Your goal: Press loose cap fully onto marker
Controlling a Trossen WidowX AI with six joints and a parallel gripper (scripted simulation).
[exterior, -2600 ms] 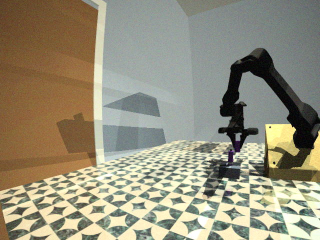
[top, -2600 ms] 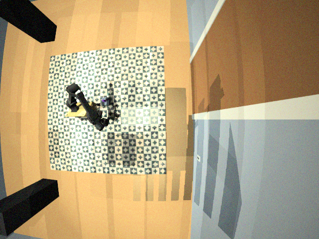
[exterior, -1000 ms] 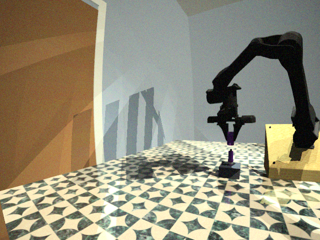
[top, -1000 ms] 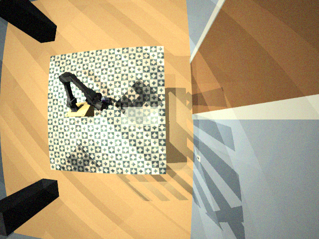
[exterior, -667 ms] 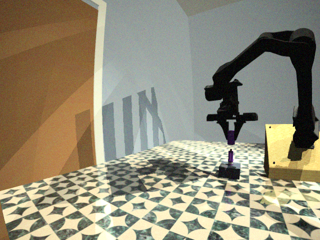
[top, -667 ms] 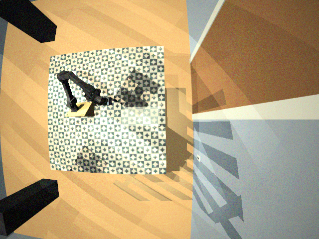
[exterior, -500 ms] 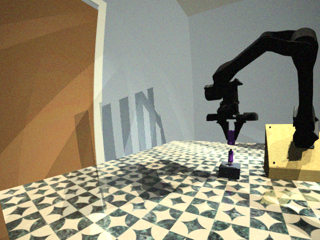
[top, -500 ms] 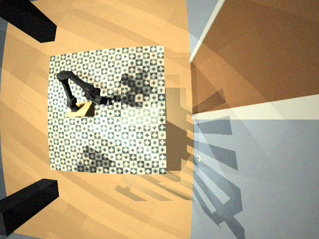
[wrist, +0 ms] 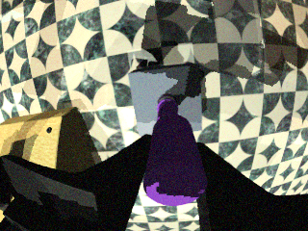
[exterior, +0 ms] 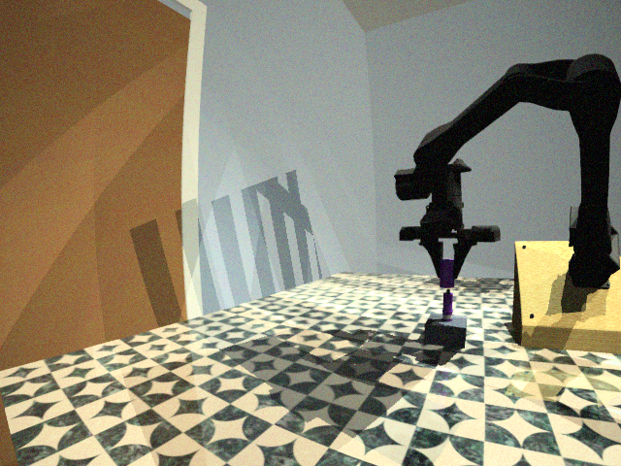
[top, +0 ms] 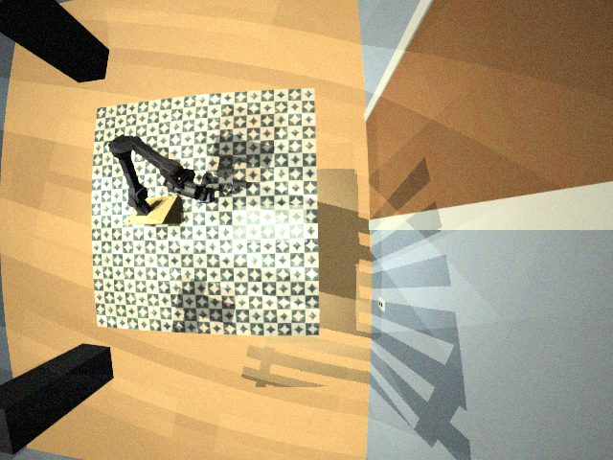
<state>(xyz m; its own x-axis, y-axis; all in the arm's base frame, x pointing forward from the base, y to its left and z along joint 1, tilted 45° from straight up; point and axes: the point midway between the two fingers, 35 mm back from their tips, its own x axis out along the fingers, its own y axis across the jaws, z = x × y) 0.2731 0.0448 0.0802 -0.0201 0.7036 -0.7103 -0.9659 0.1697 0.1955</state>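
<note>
My gripper tip is 100 mm above the grey holder block. The rest, counted from my gripper tip: purple cap (10 mm above).
</note>
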